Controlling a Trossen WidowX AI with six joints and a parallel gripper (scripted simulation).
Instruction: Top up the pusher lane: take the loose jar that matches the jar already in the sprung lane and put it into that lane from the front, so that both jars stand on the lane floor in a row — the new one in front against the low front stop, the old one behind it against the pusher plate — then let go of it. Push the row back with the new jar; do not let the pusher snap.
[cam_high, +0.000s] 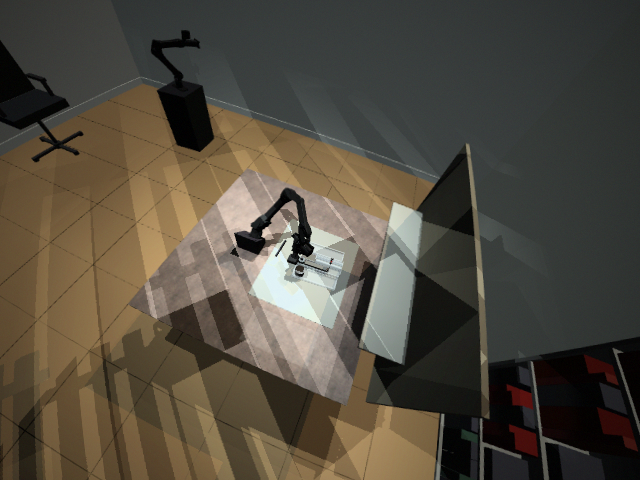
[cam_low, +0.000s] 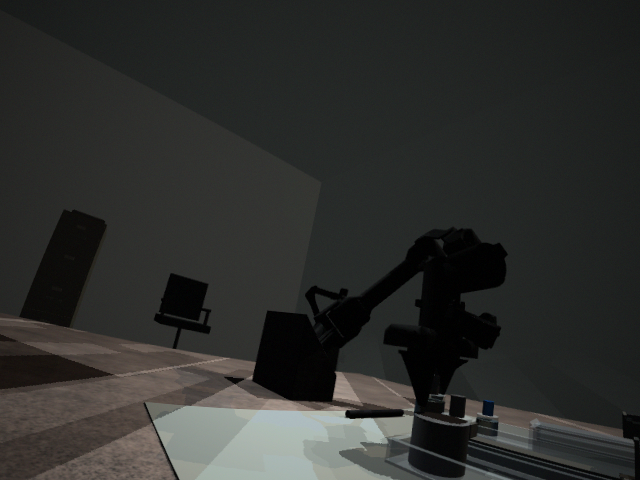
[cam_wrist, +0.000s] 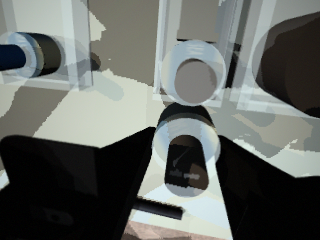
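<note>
The pale mat is 100 mm ahead of my gripper tip, 10 mm to the right of it and 50 mm below it. From my gripper tip the other things lie so: clear lane (190 mm ahead, 20 mm to the left, 30 mm below); then thin dark rod (120 mm behind, 60 mm to the left, 50 mm below).
</note>
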